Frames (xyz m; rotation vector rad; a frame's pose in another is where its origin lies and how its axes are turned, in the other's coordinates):
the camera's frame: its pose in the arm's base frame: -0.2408 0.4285 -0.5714 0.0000 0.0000 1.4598
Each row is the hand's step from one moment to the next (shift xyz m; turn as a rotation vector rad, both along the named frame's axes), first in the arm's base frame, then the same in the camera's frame.
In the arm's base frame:
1: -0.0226 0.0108 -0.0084 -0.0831 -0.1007 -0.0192
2: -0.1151 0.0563 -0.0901 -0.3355 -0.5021 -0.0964
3: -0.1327 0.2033 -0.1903 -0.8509 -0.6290 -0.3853
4: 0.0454 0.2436 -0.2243 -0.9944 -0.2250 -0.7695
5: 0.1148 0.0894 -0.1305 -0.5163 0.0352 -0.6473
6: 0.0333 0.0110 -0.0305 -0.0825 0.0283 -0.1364
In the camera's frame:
1: 0.0082 0.0237 -0.0084 -0.1093 0.0714 -0.0192
2: 0.0432 0.1206 -0.0901 -0.5362 0.2778 -0.0964
3: 0.1873 0.1544 -0.1903 -0.7194 0.7760 -0.3853
4: 0.2471 -0.0181 -0.2243 -0.3338 0.9634 -0.7695
5: 0.1016 -0.1042 -0.1305 -0.0222 0.5170 -0.6473
6: 0.0146 -0.0319 -0.0305 0.0190 0.0851 -0.1364

